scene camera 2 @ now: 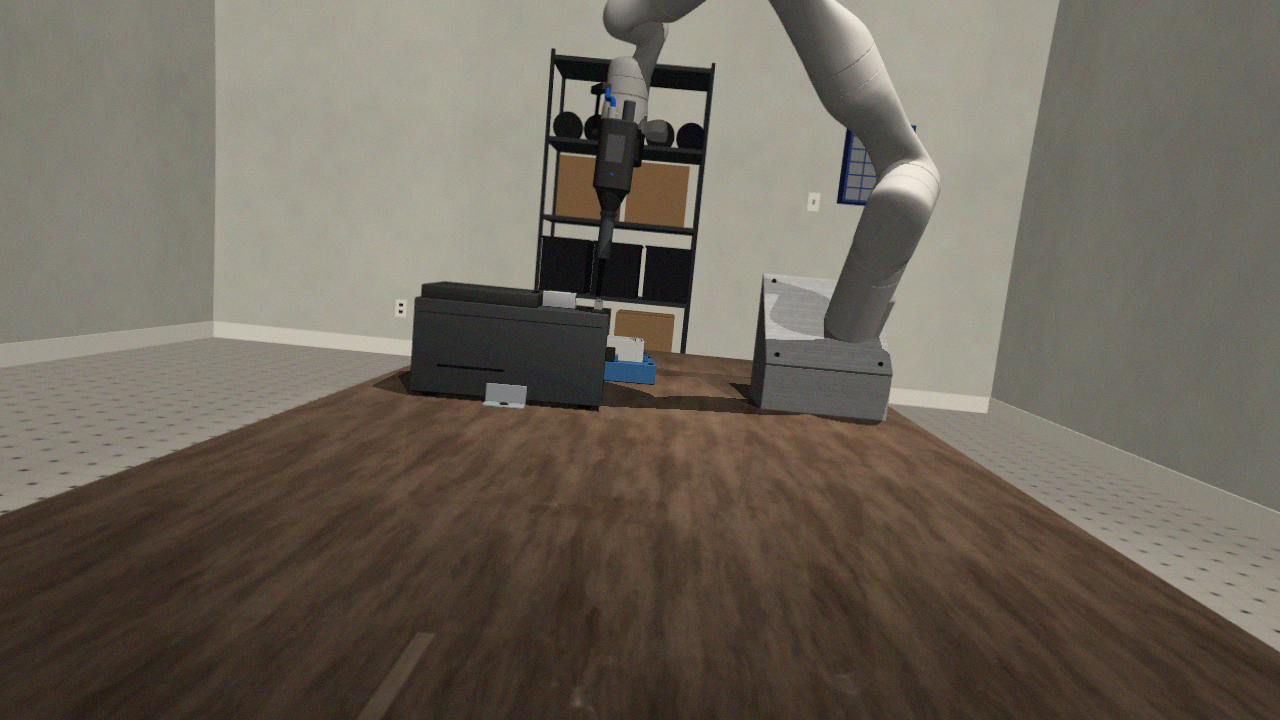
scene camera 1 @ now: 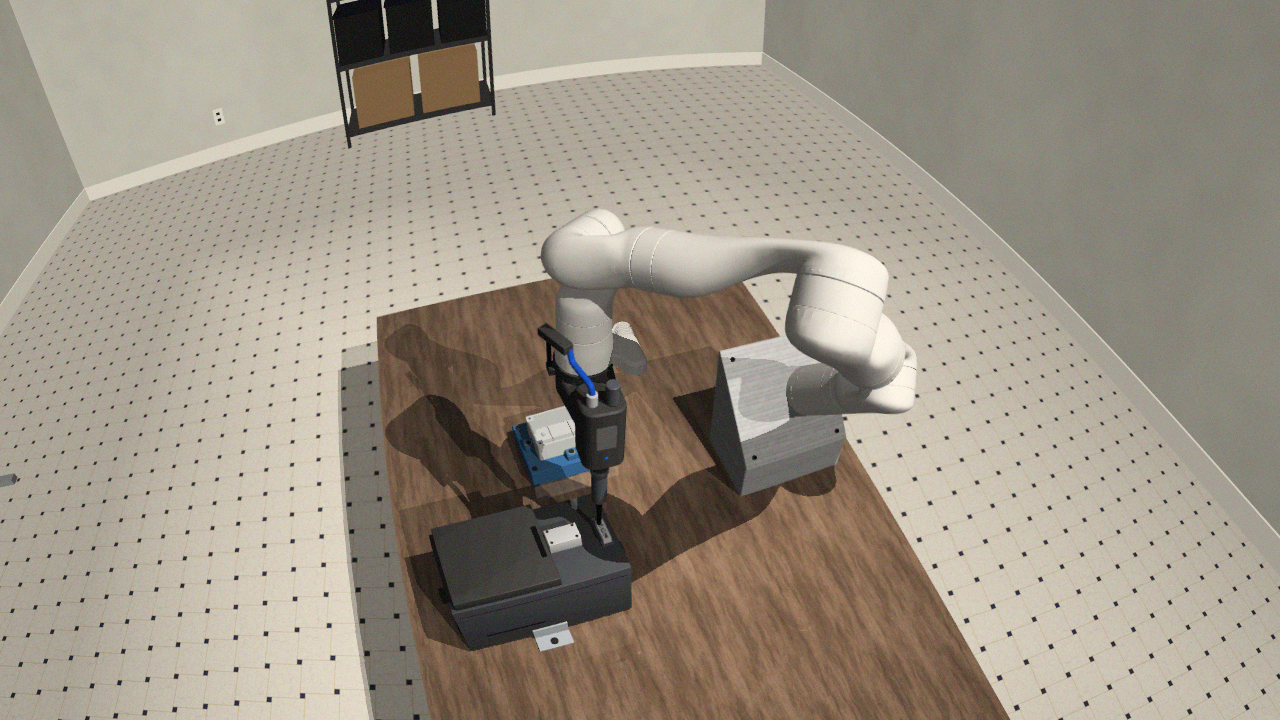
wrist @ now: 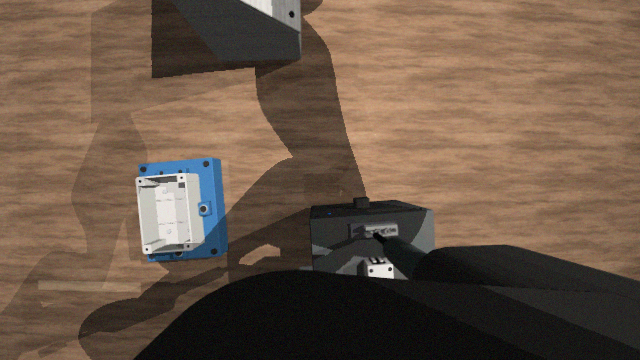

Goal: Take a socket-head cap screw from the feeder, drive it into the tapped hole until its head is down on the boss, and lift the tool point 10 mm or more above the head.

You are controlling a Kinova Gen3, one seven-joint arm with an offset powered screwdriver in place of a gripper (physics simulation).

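My gripper, a black screwdriver (scene camera 1: pixel 598 522) (scene camera 2: pixel 598 293) (wrist: pixel 376 234), points down with its bit tip at the small grey pickup rail (scene camera 1: pixel 605 535) (wrist: pixel 390 230) on the dark feeder (scene camera 1: pixel 590 591) (scene camera 2: pixel 510 344) (wrist: pixel 322 225). Whether the tip touches a screw or carries one is too small to tell. A blue fixture (scene camera 1: pixel 546 471) (scene camera 2: pixel 637 371) (wrist: pixel 216 190) bears an open white housing (scene camera 1: pixel 547 431) (scene camera 2: pixel 629 348) (wrist: pixel 196 220) with corner holes. A small blue block (wrist: pixel 203 208) with a round hole stands beside the housing. I cannot tell which hole is the tapped one.
A white block (scene camera 1: pixel 562 536) (scene camera 2: pixel 559 299) (wrist: pixel 380 271) stands on the feeder near the rail. A grey angled pedestal (scene camera 1: pixel 792 456) (scene camera 2: pixel 823 389) (wrist: pixel 260 45) carries the arm's base. A small metal bracket (scene camera 1: pixel 554 637) (scene camera 2: pixel 505 394) sits at the feeder's front.
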